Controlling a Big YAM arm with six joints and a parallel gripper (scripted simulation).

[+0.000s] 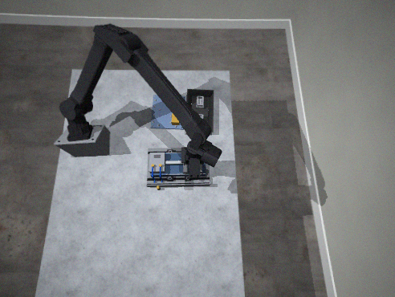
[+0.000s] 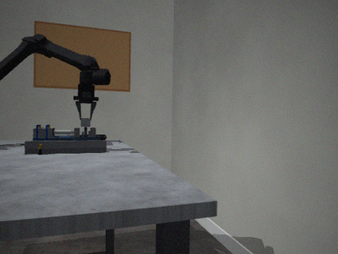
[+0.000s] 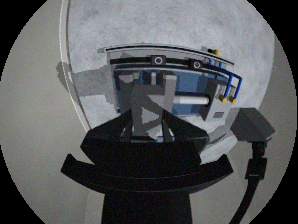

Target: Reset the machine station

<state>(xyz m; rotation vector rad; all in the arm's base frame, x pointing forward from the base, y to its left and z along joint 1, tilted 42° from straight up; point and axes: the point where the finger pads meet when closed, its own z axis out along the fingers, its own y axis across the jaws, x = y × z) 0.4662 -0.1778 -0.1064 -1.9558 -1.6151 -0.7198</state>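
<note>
Now: the gray block 20 mm below my hand. Round my hand: yellow brass blank (40 mm behind, 260 mm to the left, 110 mm below); vise (70 mm behind, 20 mm to the left, 100 mm below); blue infeed plate (70 mm behind, 320 mm to the left, 130 mm below).
</note>
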